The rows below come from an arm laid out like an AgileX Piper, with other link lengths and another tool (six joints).
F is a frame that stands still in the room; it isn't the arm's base.
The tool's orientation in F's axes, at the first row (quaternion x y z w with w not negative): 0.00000 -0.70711 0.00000 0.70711
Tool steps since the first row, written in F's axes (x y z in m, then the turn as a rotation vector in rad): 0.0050 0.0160 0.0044 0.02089 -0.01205 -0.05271; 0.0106 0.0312 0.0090 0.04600 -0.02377 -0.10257; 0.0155 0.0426 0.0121 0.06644 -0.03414 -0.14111; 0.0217 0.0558 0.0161 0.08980 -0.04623 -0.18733; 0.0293 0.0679 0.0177 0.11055 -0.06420 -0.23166; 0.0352 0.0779 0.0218 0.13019 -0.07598 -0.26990; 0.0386 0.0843 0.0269 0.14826 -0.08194 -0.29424; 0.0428 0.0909 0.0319 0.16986 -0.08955 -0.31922; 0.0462 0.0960 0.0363 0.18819 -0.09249 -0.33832; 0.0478 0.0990 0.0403 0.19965 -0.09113 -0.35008
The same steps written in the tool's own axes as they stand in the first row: 0.0044 0.0160 -0.0050 -0.05271 -0.01205 -0.02089; 0.0090 0.0312 -0.0106 -0.10257 -0.02377 -0.04600; 0.0121 0.0426 -0.0155 -0.14111 -0.03414 -0.06644; 0.0161 0.0558 -0.0217 -0.18733 -0.04623 -0.08980; 0.0177 0.0679 -0.0293 -0.23166 -0.06420 -0.11055; 0.0218 0.0779 -0.0352 -0.26990 -0.07598 -0.13019; 0.0269 0.0843 -0.0386 -0.29424 -0.08194 -0.14826; 0.0319 0.0909 -0.0428 -0.31922 -0.08955 -0.16986; 0.0363 0.0960 -0.0462 -0.33832 -0.09249 -0.18819; 0.0403 0.0990 -0.0478 -0.35008 -0.09113 -0.19965
